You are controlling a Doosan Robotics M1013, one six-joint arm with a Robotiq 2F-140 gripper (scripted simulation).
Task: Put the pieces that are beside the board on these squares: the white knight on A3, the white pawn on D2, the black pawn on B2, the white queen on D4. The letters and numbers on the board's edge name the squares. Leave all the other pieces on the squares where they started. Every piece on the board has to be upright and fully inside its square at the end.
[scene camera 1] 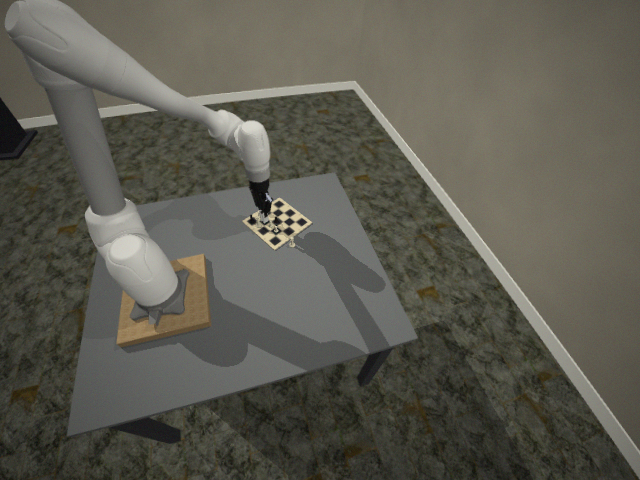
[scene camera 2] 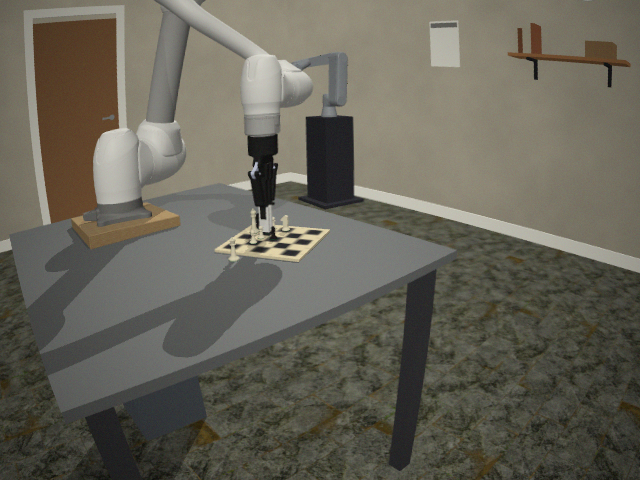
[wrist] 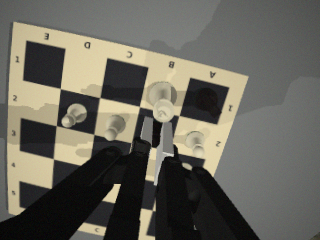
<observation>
In view: the gripper (scene camera 2: 266, 230) and a chessboard (scene camera 2: 293, 245).
The chessboard shows as well in scene camera 1 (scene camera 1: 290, 222) and in the wrist view (wrist: 54, 69). The gripper also shows in the wrist view (wrist: 155, 132).
</observation>
